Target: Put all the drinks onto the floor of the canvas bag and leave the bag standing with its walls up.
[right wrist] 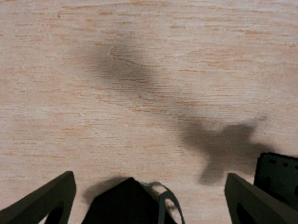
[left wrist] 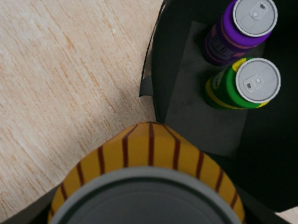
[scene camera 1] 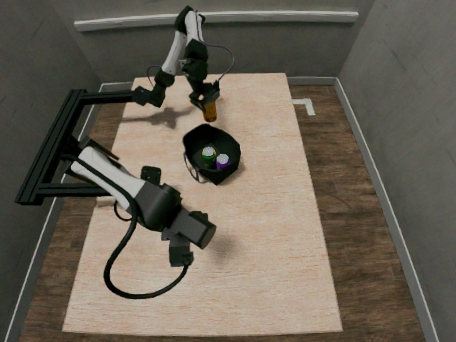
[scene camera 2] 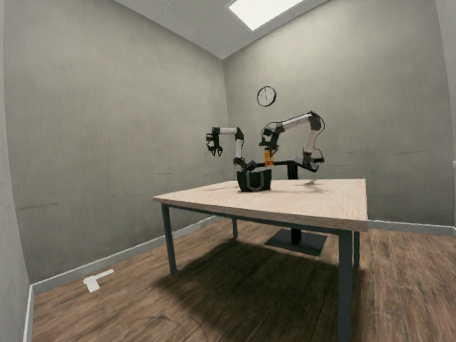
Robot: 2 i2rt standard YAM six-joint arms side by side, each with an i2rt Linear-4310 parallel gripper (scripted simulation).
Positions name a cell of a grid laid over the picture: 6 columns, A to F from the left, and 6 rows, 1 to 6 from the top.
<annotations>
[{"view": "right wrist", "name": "my right gripper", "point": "D5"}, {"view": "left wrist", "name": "black canvas bag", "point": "F5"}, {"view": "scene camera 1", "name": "my right gripper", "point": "C5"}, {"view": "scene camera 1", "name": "black canvas bag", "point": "C3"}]
</annotations>
